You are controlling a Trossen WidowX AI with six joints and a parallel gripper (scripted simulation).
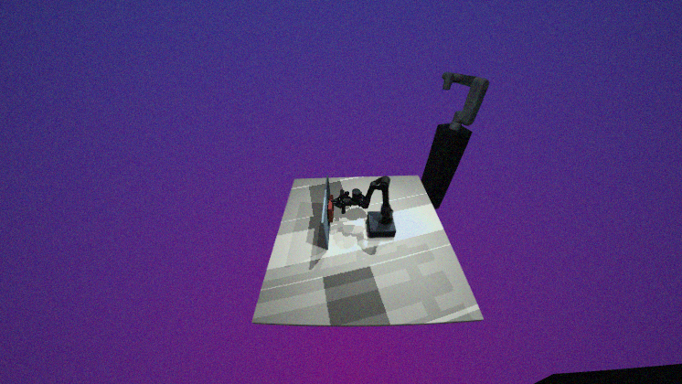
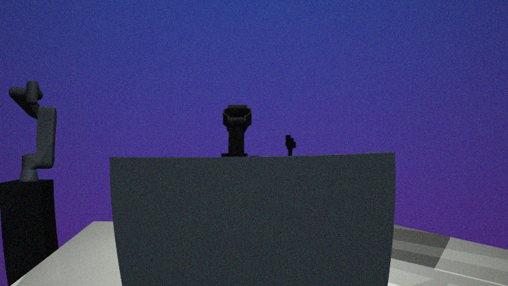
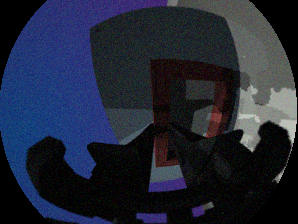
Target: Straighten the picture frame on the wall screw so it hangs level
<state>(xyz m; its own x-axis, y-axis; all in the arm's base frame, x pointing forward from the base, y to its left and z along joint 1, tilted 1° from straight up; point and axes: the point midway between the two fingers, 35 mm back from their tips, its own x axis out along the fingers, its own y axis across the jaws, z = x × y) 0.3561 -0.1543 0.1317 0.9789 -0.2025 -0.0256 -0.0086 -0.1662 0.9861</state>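
My gripper tip is now 10 mm short of the picture frame, 10 mm to the right of it and 50 mm above it. Round my gripper tip: upright panel: 30 mm ahead, 20 mm to the left, 60 mm below.
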